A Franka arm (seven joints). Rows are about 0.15 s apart.
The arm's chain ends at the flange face. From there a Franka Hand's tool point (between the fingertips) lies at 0.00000 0.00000 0.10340 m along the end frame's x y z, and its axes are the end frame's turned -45 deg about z.
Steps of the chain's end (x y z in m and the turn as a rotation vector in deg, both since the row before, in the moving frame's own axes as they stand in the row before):
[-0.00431 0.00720 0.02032 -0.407 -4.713 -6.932]
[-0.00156 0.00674 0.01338 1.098 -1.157 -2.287]
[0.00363 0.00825 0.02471 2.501 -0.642 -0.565]
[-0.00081 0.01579 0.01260 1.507 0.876 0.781]
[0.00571 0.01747 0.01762 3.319 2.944 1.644]
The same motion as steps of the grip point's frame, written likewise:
[-0.01498 -0.00304 0.01997 3.045 -3.620 -6.932]
[-0.00600 0.00079 0.01334 1.595 -0.042 -2.287]
[-0.00092 0.00438 0.02461 2.222 1.315 -0.565]
[-0.00869 0.00981 0.01255 0.446 1.685 0.781]
[-0.00033 0.01603 0.01731 0.265 4.429 1.644]

